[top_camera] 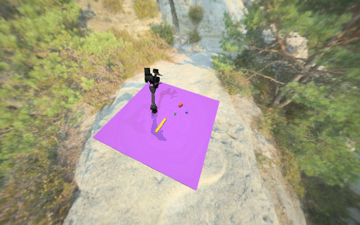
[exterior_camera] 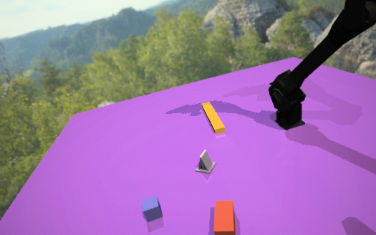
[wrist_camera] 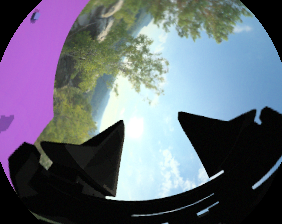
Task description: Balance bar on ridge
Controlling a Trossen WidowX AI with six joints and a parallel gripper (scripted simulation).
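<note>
The yellow bar lies 60 cm below my gripper tip, 17 cm to the right of it and 2 cm ahead of it. From my gripper tip the other things lie so: orange block (59 cm below, 27 cm to the left, 13 cm ahead); blue cube (59 cm below, 26 cm ahead, 19 cm to the left).
</note>
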